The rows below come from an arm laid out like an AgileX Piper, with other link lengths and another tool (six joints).
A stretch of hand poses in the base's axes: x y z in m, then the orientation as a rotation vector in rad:
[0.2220 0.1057 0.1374 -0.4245 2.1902 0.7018]
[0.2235 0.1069 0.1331 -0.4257 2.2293 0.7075]
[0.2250 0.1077 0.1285 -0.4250 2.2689 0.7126]
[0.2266 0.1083 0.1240 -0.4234 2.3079 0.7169]
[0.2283 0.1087 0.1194 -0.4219 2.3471 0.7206]
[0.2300 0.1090 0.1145 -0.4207 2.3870 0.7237]
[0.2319 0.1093 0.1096 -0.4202 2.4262 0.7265]
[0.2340 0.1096 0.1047 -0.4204 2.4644 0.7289]
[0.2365 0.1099 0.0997 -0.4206 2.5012 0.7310]
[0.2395 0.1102 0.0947 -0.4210 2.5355 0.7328]
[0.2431 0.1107 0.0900 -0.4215 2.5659 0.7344]
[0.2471 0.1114 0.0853 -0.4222 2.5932 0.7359]
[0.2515 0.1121 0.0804 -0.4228 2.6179 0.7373]
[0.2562 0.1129 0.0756 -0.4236 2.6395 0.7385]
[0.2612 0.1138 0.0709 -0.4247 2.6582 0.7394]
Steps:
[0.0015 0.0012 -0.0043 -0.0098 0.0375 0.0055]
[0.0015 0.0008 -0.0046 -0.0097 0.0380 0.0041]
[0.0016 0.0006 -0.0045 -0.0097 0.0372 0.0032]
[0.0017 0.0004 -0.0046 -0.0102 0.0372 0.0033]
[0.0017 0.0003 -0.0049 -0.0108 0.0376 0.0035]
[0.0019 0.0003 -0.0049 -0.0109 0.0368 0.0040]
[0.0021 0.0003 -0.0049 -0.0109 0.0358 0.0044]
[0.0025 0.0003 -0.0050 -0.0105 0.0344 0.0043]
[0.0030 0.0003 -0.0050 -0.0099 0.0320 0.0042]
[0.0036 0.0005 -0.0047 -0.0087 0.0284 0.0039]
[0.0040 0.0007 -0.0047 -0.0078 0.0255 0.0038]
[0.0044 0.0007 -0.0049 -0.0070 0.0231 0.0035]
[0.0047 0.0008 -0.0048 -0.0061 0.0202 0.0032]
[0.0050 0.0009 -0.0047 -0.0054 0.0174 0.0031]

